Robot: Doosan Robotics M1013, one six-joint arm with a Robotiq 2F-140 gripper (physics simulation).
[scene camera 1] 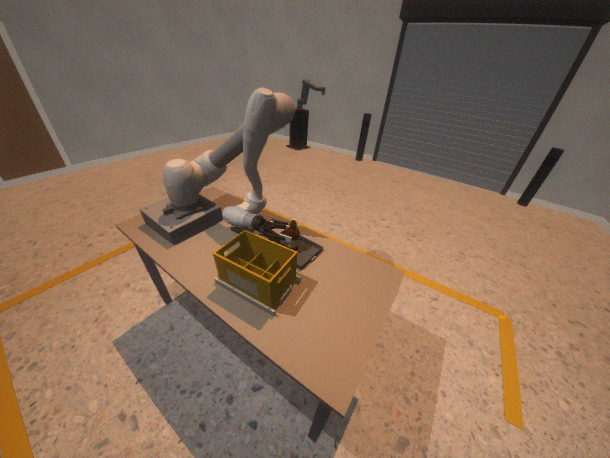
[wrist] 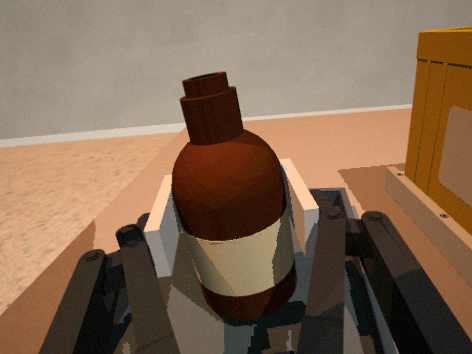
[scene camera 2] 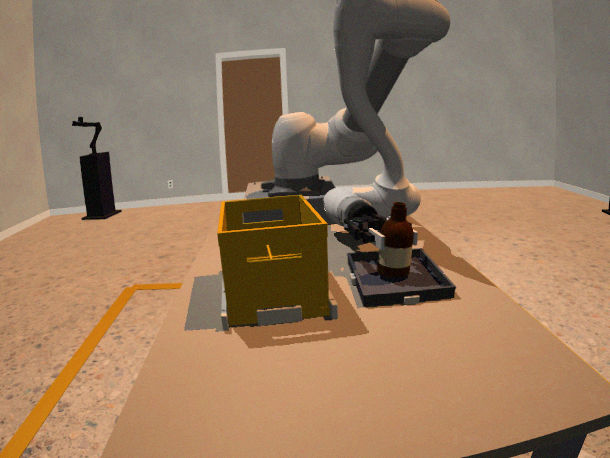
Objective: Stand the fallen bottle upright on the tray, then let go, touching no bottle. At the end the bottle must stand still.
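The brown bottle with a cream label stands about upright over the dark tray. Its base is inside the tray's walls, at or very close to the tray floor; I cannot tell whether it touches. It looks tilted in the wrist view, where the camera itself is slanted. My gripper is shut on the bottle from the side, with a pale pad on each side at shoulder and upper label height. The bottle hides part of the tray floor behind it.
A yellow crate with dividers stands beside the tray, taller than its walls. Pale strips edge the crate's base. The table carries the arm's base block at its far end.
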